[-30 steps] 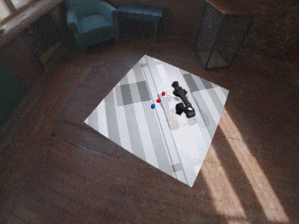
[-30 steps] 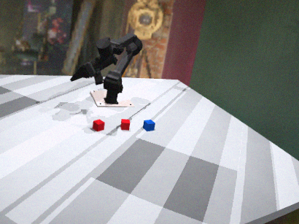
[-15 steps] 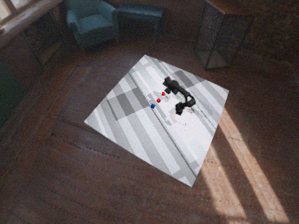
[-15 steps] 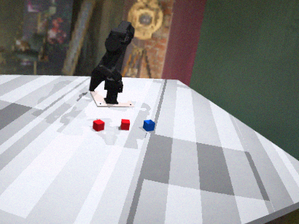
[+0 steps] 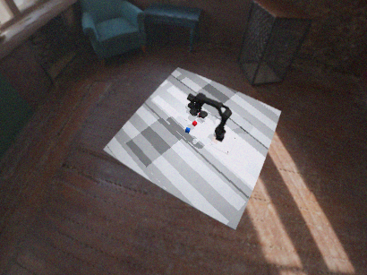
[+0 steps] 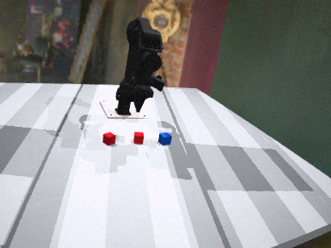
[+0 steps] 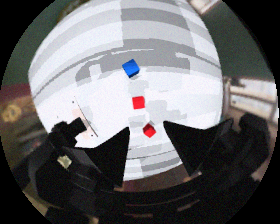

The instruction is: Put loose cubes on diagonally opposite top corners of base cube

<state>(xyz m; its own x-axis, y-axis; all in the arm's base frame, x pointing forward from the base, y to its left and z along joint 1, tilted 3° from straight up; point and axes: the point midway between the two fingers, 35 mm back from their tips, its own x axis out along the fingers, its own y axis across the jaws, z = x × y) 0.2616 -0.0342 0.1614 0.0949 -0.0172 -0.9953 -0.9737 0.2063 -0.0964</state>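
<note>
Right now the blue base cube is 20 mm ahead of my gripper tip, 120 mm to the left of it and 110 mm below it.
</note>
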